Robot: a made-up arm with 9 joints.
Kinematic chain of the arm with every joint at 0, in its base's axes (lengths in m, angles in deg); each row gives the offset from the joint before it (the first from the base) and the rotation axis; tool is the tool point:
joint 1: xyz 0 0 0.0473 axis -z
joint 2: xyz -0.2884 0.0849 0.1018 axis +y
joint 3: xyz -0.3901 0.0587 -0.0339 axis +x
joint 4: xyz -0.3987 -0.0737 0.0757 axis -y
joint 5: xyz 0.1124 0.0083 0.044 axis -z
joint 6: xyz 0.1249 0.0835 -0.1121 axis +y
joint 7: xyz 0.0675 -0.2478 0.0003 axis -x
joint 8: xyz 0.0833 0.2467 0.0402 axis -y
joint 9: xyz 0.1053 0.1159 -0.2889 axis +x
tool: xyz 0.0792 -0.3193 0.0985
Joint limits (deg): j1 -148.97..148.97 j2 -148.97..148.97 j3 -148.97..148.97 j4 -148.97..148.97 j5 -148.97..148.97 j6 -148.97..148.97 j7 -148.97..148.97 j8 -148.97..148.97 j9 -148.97..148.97
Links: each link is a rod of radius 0.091 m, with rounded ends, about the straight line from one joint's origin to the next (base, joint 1, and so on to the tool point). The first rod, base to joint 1, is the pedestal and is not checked.
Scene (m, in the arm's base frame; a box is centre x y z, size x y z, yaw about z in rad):
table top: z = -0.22
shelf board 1: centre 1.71 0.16 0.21 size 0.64 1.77 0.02 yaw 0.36
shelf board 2: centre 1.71 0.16 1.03 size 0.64 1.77 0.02 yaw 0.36
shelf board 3: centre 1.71 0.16 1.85 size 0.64 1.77 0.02 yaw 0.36
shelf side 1: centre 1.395 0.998 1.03 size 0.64 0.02 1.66 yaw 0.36
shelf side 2: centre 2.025 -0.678 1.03 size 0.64 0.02 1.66 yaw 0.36
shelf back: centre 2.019 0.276 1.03 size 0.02 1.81 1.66 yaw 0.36
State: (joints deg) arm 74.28 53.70 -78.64 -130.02 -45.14 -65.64 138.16 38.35 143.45
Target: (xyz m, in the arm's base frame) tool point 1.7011 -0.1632 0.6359
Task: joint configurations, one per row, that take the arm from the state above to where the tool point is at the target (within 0.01 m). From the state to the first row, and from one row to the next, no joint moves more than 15 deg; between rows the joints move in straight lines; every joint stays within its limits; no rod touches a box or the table.
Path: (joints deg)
1: 80.21 62.69 -64.40 -132.73 -57.86 -65.93 132.04 37.30 138.86
2: 86.15 71.68 -50.16 -135.43 -70.57 -66.22 125.92 36.26 134.28
3: 92.08 80.67 -35.92 -138.14 -83.29 -66.51 119.80 35.21 129.69
4: 98.01 89.67 -21.69 -140.85 -96.01 -66.80 113.68 34.17 125.11
5: 103.95 98.66 -7.45 -143.56 -108.73 -67.09 107.56 33.12 120.52
6: 109.88 107.65 6.79 -146.26 -121.44 -67.38 101.44 32.08 115.94
7: 115.81 116.64 21.03 -148.97 -134.16 -67.67 95.32 31.03 111.35
8: 120.61 101.87 11.88 -147.12 -130.21 -61.16 95.60 43.19 120.53
9: 125.40 87.10 2.72 -145.27 -126.26 -54.65 95.88 55.35 129.70
10: 130.19 72.33 -6.43 -143.43 -122.30 -48.14 96.17 67.52 138.88
11: 134.98 57.55 -15.58 -141.58 -118.35 -41.63 96.45 79.68 148.06
12: 141.98 54.59 -21.11 -141.20 -109.13 -39.86 103.50 73.46 148.51
13: 148.97 51.62 -26.64 -140.82 -99.91 -38.10 110.55 67.23 148.97

